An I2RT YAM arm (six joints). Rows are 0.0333 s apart.
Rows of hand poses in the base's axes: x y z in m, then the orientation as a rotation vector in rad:
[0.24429, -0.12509, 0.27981, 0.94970, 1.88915, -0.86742]
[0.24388, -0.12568, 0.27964, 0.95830, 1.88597, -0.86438]
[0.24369, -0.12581, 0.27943, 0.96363, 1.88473, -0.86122]
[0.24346, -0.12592, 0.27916, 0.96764, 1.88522, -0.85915]
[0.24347, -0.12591, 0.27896, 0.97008, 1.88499, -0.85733]
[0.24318, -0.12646, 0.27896, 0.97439, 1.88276, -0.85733]
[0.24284, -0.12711, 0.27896, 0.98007, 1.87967, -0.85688]
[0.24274, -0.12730, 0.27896, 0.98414, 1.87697, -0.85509]
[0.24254, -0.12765, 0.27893, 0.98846, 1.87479, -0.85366]
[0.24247, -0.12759, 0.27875, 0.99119, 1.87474, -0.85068]
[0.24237, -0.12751, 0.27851, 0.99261, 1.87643, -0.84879]
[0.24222, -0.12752, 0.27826, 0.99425, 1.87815, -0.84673]
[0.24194, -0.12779, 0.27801, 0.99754, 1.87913, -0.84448]
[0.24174, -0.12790, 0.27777, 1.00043, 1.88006, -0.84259]
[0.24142, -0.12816, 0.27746, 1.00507, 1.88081, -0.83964]
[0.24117, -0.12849, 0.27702, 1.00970, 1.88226, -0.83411]
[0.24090, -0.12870, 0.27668, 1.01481, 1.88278, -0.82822]
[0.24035, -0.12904, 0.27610, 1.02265, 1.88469, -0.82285]
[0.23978, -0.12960, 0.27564, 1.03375, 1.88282, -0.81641]
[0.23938, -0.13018, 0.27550, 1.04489, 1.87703, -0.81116]
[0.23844, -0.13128, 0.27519, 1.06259, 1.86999, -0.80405]
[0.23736, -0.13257, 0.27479, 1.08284, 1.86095, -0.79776]
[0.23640, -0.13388, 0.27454, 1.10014, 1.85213, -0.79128]
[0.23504, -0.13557, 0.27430, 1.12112, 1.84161, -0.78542]
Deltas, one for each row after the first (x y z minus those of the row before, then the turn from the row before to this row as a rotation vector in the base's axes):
[-0.00041, -0.00059, -0.00017, 0.00374, -0.00443, -0.00505]
[-0.00019, -0.00013, -0.00021, 0.00332, -0.00282, -0.00252]
[-0.00023, -0.00011, -0.00027, 0.00307, -0.00084, -0.00189]
[0.00001, 0.00001, -0.00020, 0.00188, -0.00121, -0.00097]
[-0.00029, -0.00055, 0.00000, 0.00082, -0.00191, -0.00326]
[-0.00034, -0.00065, 0.00000, 0.00122, -0.00286, -0.00412]
[-0.00010, -0.00019, 0.00000, 0.00135, -0.00318, -0.00239]
[-0.00020, -0.00035, -0.00003, 0.00156, -0.00259, -0.00266]
[-0.00007, 0.00006, -0.00018, 0.00267, -0.00167, -0.00066]
[-0.00010, 0.00008, -0.00024, 0.00243, 0.00030, -0.00001]
[-0.00015, -0.00001, -0.00025, 0.00262, 0.00023, -0.00009]
[-0.00028, -0.00027, -0.00025, 0.00309, -0.00049, -0.00125]
[-0.00020, -0.00011, -0.00024, 0.00271, -0.00033, -0.00113]
[-0.00032, -0.00026, -0.00031, 0.00394, -0.00106, -0.00194]
[-0.00025, -0.00033, -0.00044, 0.00554, -0.00184, -0.00078]
[-0.00027, -0.00021, -0.00034, 0.00547, -0.00275, -0.00108]
[-0.00055, -0.00034, -0.00058, 0.00718, -0.00142, -0.00305]
[-0.00057, -0.00056, -0.00046, 0.00730, -0.00494, -0.00538]
[-0.00040, -0.00058, -0.00014, 0.00478, -0.00732, -0.00642]
[-0.00094, -0.00110, -0.00031, 0.00814, -0.00923, -0.01046]
[-0.00108, -0.00129, -0.00040, 0.00799, -0.01023, -0.01291]
[-0.00096, -0.00131, -0.00025, 0.00686, -0.01007, -0.01079]
[-0.00136, -0.00169, -0.00024, 0.00754, -0.01089, -0.01393]

